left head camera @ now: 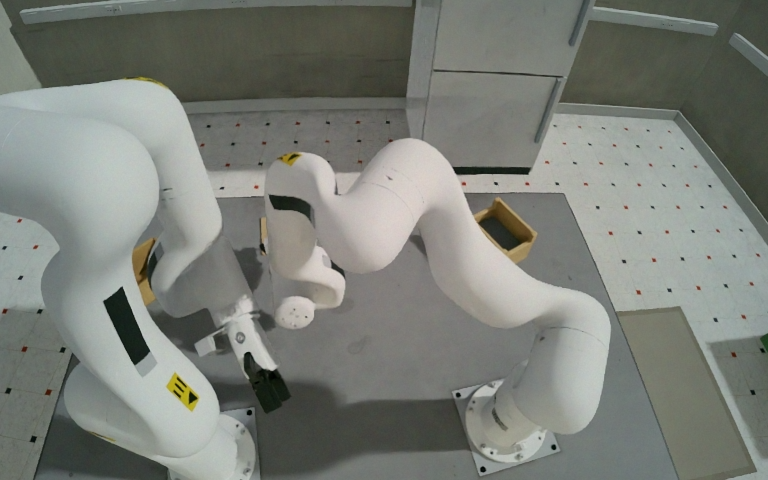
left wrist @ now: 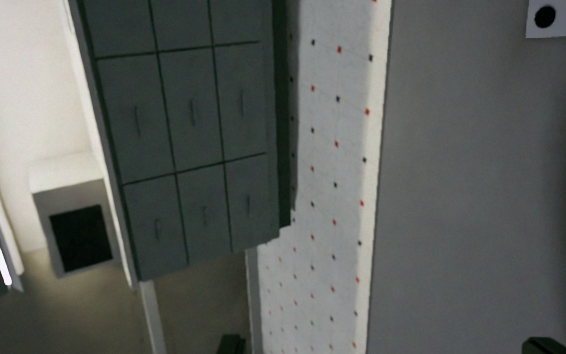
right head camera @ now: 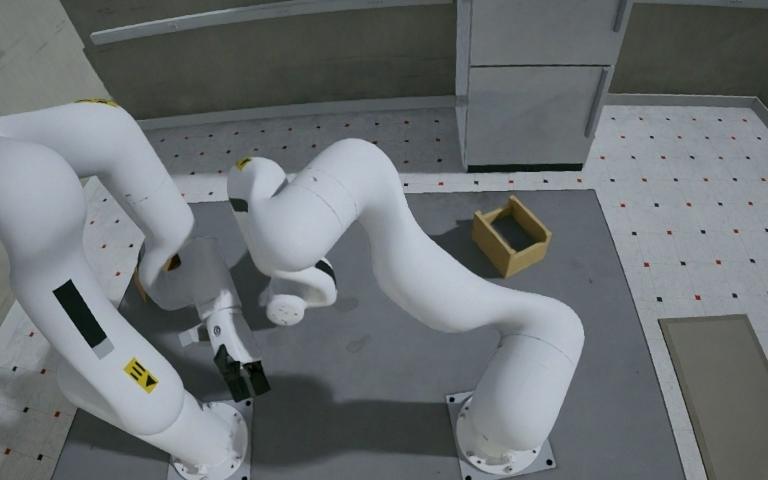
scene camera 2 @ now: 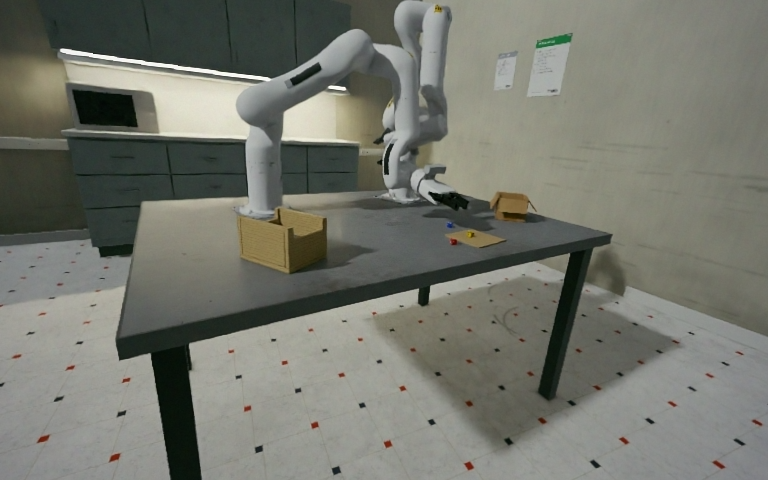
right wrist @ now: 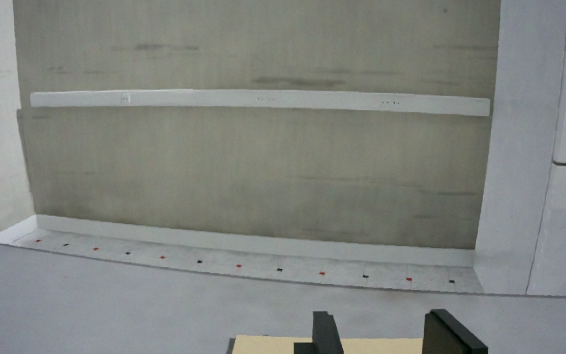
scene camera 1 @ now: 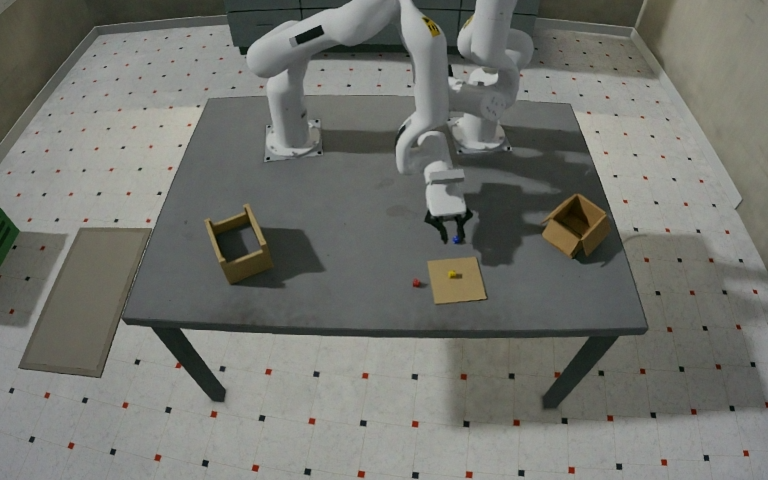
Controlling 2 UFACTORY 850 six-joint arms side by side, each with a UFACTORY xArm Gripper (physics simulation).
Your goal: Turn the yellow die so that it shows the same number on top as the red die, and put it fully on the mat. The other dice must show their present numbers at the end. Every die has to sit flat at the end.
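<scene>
The yellow die sits on the tan mat, inside its edges. The red die is on the table beside the mat. The blue die is on the table behind the mat. Top numbers are too small to read. My right gripper is open and empty, raised above the table behind the mat; the blue die shows beneath its fingertips in scene camera 1. My left gripper is open and empty, near the arm bases, far from the dice.
A wooden open-topped box stands on the right-arm side of the table. A cardboard box with open flaps stands on the other side. The right arm hides the dice in both head views.
</scene>
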